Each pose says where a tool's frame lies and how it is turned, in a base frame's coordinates. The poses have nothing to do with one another.
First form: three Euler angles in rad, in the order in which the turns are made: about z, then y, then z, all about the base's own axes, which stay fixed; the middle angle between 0 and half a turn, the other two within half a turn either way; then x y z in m.
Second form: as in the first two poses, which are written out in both.
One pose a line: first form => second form
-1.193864 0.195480 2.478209 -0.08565 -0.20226 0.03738 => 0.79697 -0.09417 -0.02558 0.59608 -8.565 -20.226 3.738
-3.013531 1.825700 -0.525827 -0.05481 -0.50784 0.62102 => 0.12082 0.74934 -0.25411 0.59944 -5.481 -50.784 62.102
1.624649 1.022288 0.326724 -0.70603 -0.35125 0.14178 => 0.48895 0.29564 0.38973 0.72225 -70.603 -35.125 14.178
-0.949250 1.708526 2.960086 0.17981 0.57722 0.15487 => 0.35186 -0.69921 -0.28242 0.55457 17.981 57.722 15.487
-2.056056 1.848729 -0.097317 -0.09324 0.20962 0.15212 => 0.28566 -0.66265 0.44505 -0.53030 -9.324 20.962 15.212
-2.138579 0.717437 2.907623 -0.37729 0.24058 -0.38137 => 0.86797 -0.20356 -0.28604 0.35124 -37.729 24.058 -38.137
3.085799 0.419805 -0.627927 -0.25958 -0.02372 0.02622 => 0.32788 0.19990 -0.05880 0.92145 -25.958 -2.372 2.622
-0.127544 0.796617 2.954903 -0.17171 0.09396 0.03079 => 0.14422 -0.38769 0.01147 0.91037 -17.171 9.396 3.079
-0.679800 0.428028 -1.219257 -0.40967 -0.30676 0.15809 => 0.56879 0.05659 0.20470 -0.79459 -40.967 -30.676 15.809
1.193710 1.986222 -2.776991 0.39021 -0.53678 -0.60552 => 0.38372 0.76677 -0.33742 -0.38854 39.021 -53.678 -60.552
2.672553 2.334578 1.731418 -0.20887 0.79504 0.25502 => 0.23170 -0.41698 -0.81973 -0.31699 -20.887 79.504 25.502
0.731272 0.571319 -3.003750 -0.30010 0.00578 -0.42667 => 0.40395 0.26948 -0.08239 -0.87030 -30.010 0.578 -42.667
